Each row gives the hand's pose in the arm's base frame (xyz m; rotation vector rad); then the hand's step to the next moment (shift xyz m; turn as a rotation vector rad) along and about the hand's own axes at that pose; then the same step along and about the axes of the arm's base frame.
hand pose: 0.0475 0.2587 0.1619 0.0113 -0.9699 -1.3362
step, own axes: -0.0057 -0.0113 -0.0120 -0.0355 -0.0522 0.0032
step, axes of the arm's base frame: -0.0015 -0.0048 -0.0167 -0.0409 0.0151 -0.0457
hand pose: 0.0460 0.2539 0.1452 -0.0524 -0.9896 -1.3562
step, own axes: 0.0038 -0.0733 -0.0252 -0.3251 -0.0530 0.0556
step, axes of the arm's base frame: -0.0467 -0.0373 -0.0495 -0.0397 0.2707 -0.1916
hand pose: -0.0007 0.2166 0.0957 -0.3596 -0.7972 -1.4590
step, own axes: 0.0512 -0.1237 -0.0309 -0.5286 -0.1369 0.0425
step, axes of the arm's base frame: -0.1151 -0.0730 -0.0176 -0.1008 0.4024 -0.3576
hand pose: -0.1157 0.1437 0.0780 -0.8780 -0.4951 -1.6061
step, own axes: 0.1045 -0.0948 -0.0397 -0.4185 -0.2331 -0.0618
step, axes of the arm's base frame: -0.1058 -0.0744 0.0690 -0.2256 0.2775 -0.3247
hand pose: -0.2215 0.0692 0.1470 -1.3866 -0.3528 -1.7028
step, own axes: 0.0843 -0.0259 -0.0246 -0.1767 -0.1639 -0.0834
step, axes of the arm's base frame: -0.0342 -0.0401 0.0748 -0.1822 0.1147 -0.1366
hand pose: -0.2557 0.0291 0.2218 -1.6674 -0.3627 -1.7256
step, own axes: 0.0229 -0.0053 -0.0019 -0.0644 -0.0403 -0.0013
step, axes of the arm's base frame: -0.0032 -0.0040 0.0230 -0.0318 0.0464 -0.0511
